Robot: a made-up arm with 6 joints.
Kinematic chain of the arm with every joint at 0, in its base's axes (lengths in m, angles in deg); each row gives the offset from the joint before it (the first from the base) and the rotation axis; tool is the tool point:
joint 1: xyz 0 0 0.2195 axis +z
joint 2: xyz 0 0.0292 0 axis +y
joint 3: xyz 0 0 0.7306 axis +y
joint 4: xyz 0 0 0.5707 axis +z
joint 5: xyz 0 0 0 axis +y
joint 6: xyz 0 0 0.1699 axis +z
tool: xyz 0 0 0
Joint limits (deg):
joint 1: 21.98..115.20
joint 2: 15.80..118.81
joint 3: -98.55..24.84
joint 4: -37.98..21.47
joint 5: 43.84..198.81
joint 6: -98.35..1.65
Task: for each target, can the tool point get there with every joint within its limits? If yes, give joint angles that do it. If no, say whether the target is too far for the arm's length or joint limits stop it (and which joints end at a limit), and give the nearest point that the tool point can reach.
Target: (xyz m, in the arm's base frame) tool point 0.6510 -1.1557 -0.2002
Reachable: no: joint limits stop it (at a limit: joint 1, joint 2, joint 3, joint 4) | nearest point 0.7933 0.2587 -0.5802 | short by 1.472 m
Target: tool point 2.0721 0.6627 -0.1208
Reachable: no: too far | nearest point 1.3262 0.4887 -0.0021 | short by 0.775 m
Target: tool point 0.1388 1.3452 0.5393
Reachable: yes | joints 84.74 82.30 -24.17 -17.11 61.91 -18.80
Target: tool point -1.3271 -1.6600 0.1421
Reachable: no: too far | nearest point -0.2991 -0.3742 1.1020 | short by 1.906 m
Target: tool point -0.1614 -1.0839 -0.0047
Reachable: no: joint limits stop it (at a limit: joint 2, joint 3, joint 4, joint 5) | nearest point -0.0706 -0.4738 1.1020 | short by 1.267 m
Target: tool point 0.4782 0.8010 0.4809
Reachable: yes | joints 56.54 97.52 -74.65 14.38 161.38 -40.72
